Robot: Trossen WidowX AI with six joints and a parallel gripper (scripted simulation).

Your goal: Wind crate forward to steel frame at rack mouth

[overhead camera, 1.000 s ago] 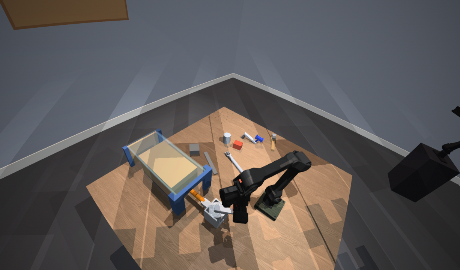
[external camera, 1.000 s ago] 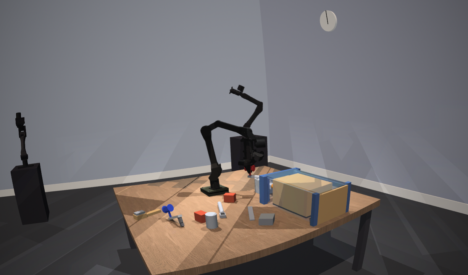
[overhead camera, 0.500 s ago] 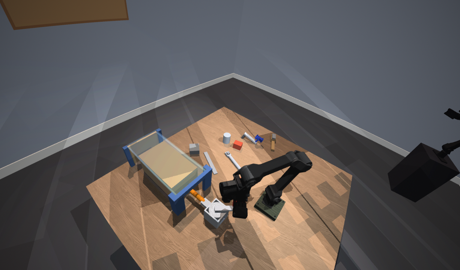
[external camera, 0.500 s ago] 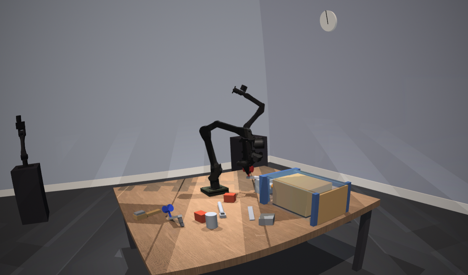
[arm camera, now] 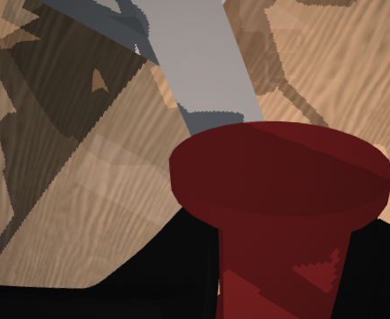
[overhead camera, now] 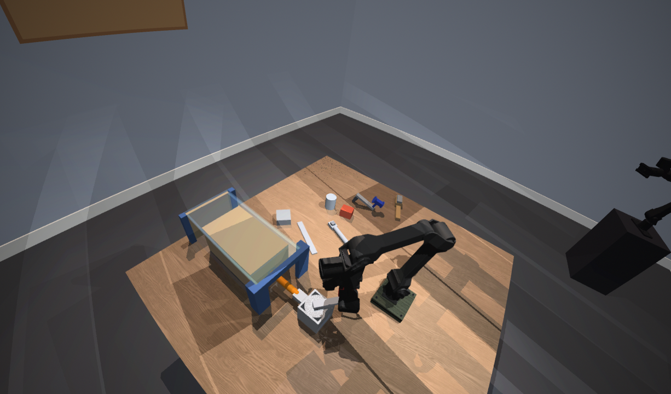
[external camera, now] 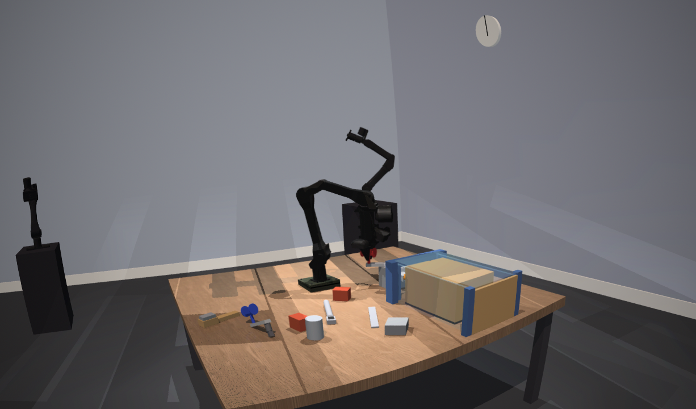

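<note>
Now: gripper tip 20 mm short of the winch handle, 30 mm to the right of it and 10 mm above it. The rest, counted from my gripper tip: red knob 20 mm above; then grey winch 50 mm ahead, 70 mm to the left, 80 mm below; then blue frame 220 mm ahead, 60 mm to the left, 10 mm below.
</note>
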